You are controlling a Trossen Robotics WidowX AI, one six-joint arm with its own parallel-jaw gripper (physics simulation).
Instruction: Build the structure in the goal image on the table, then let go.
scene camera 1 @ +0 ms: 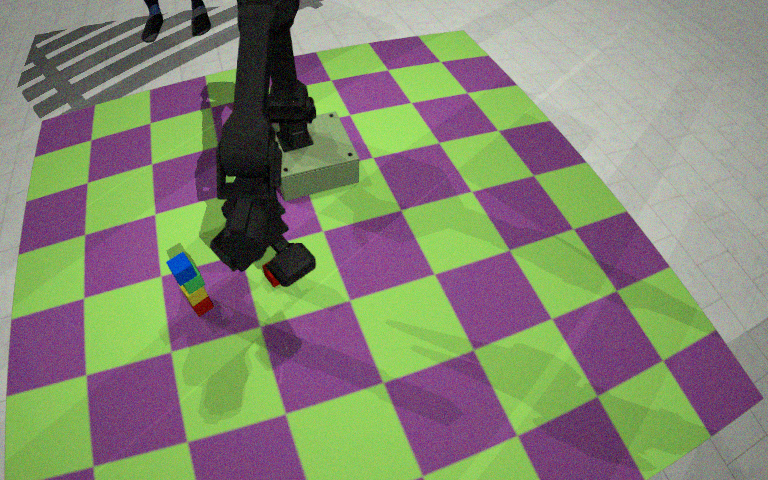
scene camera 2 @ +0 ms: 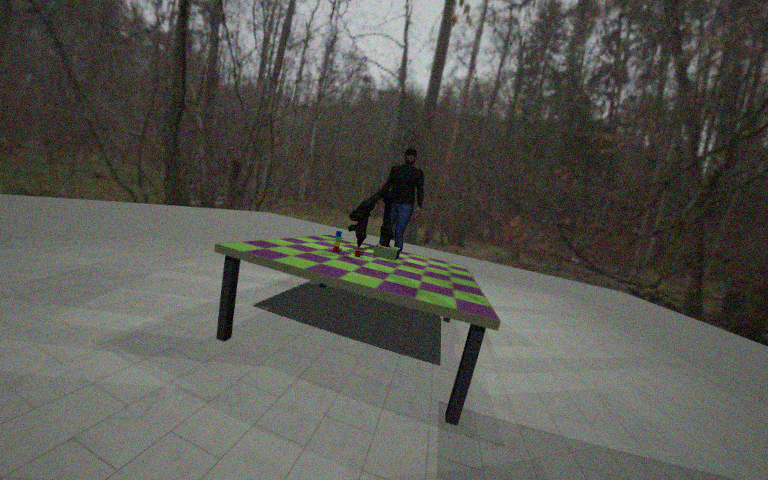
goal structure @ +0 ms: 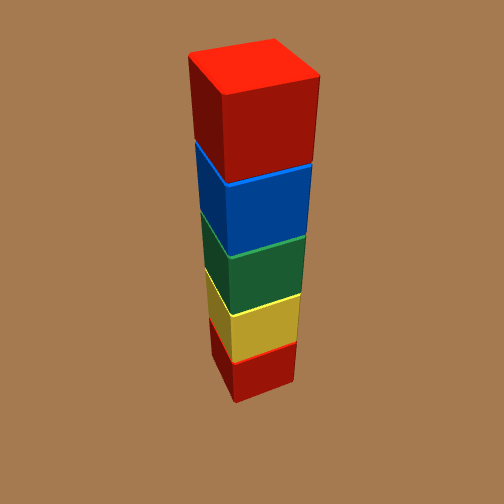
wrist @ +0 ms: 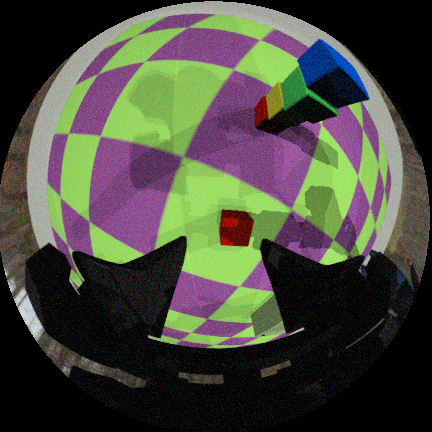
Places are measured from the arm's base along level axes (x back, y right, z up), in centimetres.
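Pixels of known places: gripper, fingertip midpoint: (scene camera 1: 273, 264) (scene camera 2: 358, 246) (wrist: 224, 242); arm's base at its link origin: (scene camera 1: 294, 138) (scene camera 2: 385, 245).
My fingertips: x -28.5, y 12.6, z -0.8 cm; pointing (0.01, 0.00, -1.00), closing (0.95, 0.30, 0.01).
For each thing: its middle in the pictures, then the offset to it from my fingertips.
- yellow cube at the middle of its body: (wrist: 287, 104) (scene camera 1: 193, 290) dz -1.6, dx +1.3, dy +14.6 cm
- green cube at the middle of its body: (wrist: 307, 95) (scene camera 1: 190, 278) dz +1.7, dx +1.5, dy +14.1 cm
- blue cube at the middle of its body: (scene camera 1: 181, 268) (scene camera 2: 338, 233) dz +5.0, dx +1.3, dy +14.7 cm
- loose red cube at the middle of its body: (wrist: 234, 226) (scene camera 1: 275, 272) (scene camera 2: 357, 253) dz -4.9, dx +1.8, dy -0.1 cm
A stack stands upright, with a red cube (scene camera 1: 202, 306) (wrist: 261, 113) at the bottom, then a yellow cube (scene camera 1: 197, 295) (wrist: 274, 101), a green cube (scene camera 1: 195, 282) (wrist: 295, 89) and a blue cube (scene camera 1: 181, 268) (scene camera 2: 338, 233) (wrist: 332, 70) on top. A loose red cube (scene camera 1: 271, 276) (scene camera 2: 357, 253) (wrist: 236, 228) lies on a green square, apart from the stack and partly hidden by a finger in scene camera 1. My gripper (scene camera 2: 359, 245) (wrist: 224, 242) is open and empty. It hangs above the loose red cube, which shows between and ahead of the fingertips in the wrist view.
The arm's grey base block (scene camera 1: 321, 182) (scene camera 2: 386, 251) (wrist: 268, 318) stands behind the loose cube on the checkered table (scene camera 1: 385, 418) (scene camera 2: 362, 291). A person (scene camera 2: 404, 183) stands behind the table. Shadows cross the table top.
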